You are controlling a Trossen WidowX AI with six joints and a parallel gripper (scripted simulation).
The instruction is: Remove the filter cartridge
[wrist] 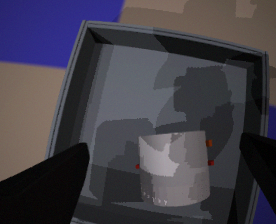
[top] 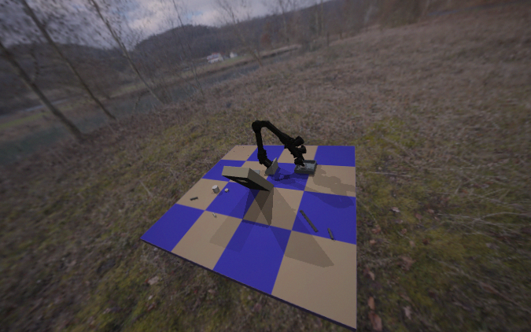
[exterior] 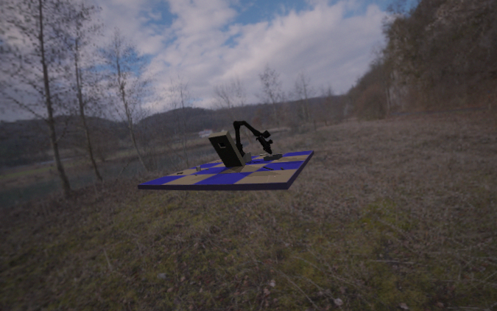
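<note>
The round grey filter cartridge is 10 mm ahead of my gripper tip, 20 mm to the right of it and 20 mm below it. From my gripper tip the other things lie so: square grey tray 10 mm to the left, 40 mm below; tan service panel 380 mm ahead, 290 mm to the right, 120 mm above.
</note>
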